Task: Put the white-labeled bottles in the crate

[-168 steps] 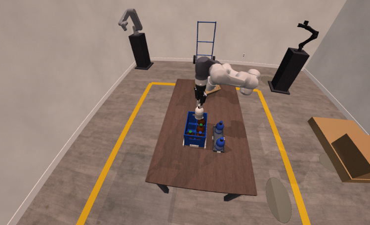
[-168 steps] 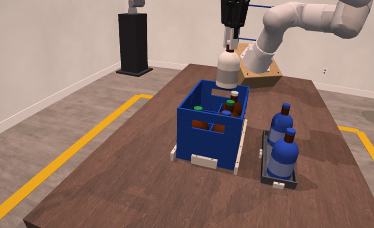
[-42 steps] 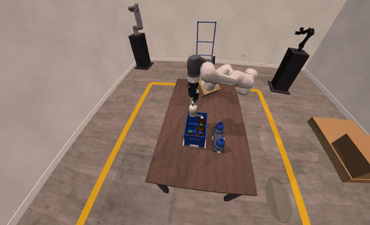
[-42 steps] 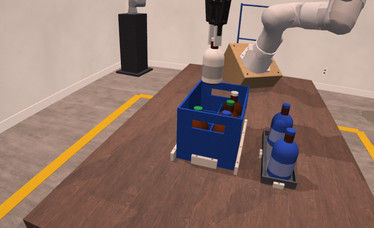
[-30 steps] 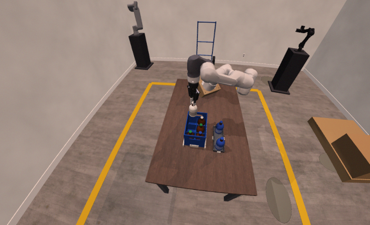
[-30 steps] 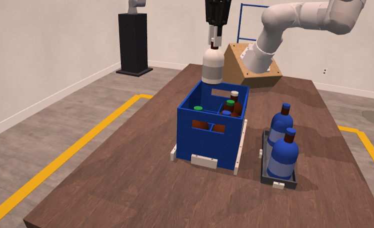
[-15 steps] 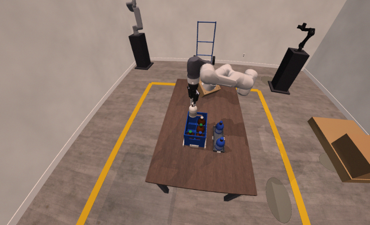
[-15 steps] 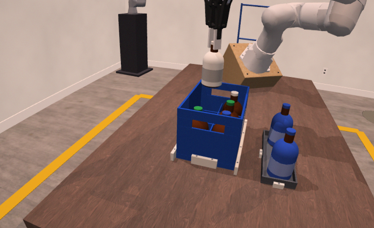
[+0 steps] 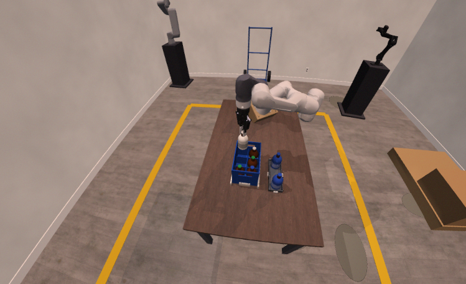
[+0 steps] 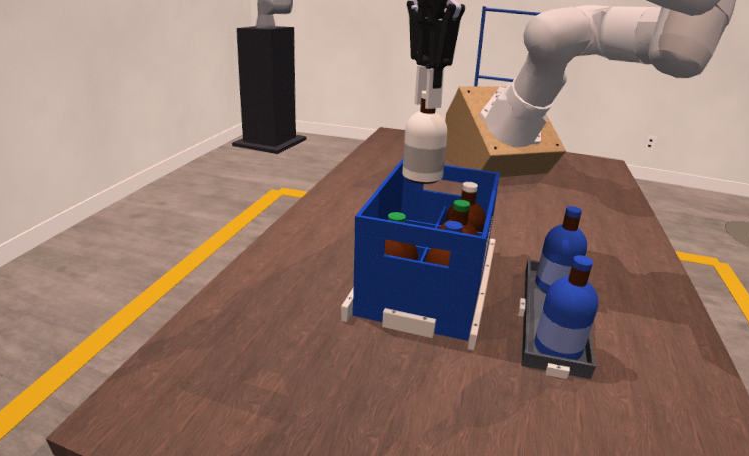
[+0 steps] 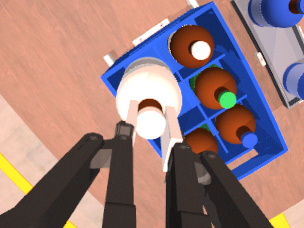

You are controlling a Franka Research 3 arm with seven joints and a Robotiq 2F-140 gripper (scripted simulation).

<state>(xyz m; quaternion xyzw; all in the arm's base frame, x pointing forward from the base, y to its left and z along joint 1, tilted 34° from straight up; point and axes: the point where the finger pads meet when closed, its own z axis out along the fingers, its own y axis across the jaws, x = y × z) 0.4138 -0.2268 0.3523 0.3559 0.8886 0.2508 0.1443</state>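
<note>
My hand is 9 cm above the white-labeled bottle. The rest, counted from my hand: blue-labeled bottle: 29 cm to the left, 24 cm below, 18 cm ahead; blue crate: 24 cm below, 8 cm ahead, 5 cm to the left.
</note>
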